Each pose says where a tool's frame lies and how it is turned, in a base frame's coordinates. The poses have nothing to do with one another.
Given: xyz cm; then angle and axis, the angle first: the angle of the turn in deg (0 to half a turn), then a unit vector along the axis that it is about.
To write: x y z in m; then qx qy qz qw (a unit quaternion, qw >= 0). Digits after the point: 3 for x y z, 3 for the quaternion.
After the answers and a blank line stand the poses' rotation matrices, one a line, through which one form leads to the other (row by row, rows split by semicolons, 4 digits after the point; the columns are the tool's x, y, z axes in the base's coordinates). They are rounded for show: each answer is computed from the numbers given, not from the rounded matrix.
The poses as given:
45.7, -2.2, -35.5, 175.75, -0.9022, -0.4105, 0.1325
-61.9, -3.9, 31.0, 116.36, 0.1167, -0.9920, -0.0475
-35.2, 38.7, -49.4, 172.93, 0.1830, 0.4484, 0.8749
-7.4, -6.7, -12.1, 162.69, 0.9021, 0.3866, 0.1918
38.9, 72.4, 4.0, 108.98, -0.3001, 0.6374, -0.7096
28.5, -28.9, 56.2, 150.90, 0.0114, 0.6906, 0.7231
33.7, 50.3, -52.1, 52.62, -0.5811, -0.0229, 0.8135
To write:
0.457, -0.022, -0.355, -0.902, -0.410, 0.132, 0.037
-0.619, -0.039, 0.310, 0.099, -0.843, -0.040, 0.527
-0.352, 0.387, -0.494, 0.183, 0.448, 0.873, 0.062
-0.074, -0.067, -0.121, 0.892, 0.382, 0.190, 0.150
0.389, 0.724, 0.040, -0.244, 0.519, -0.578, 0.581
0.285, -0.289, 0.562, 0.011, 0.668, 0.700, 0.251
0.337, 0.503, -0.521, -0.258, -0.010, 0.361, 0.896

0.6284 0.7298 -0.2692; 0.7495 -0.6607 -0.0418; -0.2083 -0.1755 -0.9622
-0.4243 -0.1246 -0.8969; -0.2097 0.9771 -0.0365; 0.8809 0.1726 -0.4408
-0.9257 0.0558 0.3742; 0.2712 -0.5918 0.7591; 0.2638 0.8042 0.5327
0.6360 0.6246 0.4532; 0.7388 -0.6626 -0.1235; 0.2232 0.4133 -0.8828
-0.2059 0.4175 0.8850; -0.9246 0.2132 -0.3157; -0.3205 -0.8833 0.3421
-0.8735 -0.3369 0.3513; 0.3664 0.0199 0.9302; -0.3204 0.9413 0.1060
0.7398 -0.6412 -0.2039; 0.6517 0.6073 0.4544; -0.1675 -0.4691 0.8671

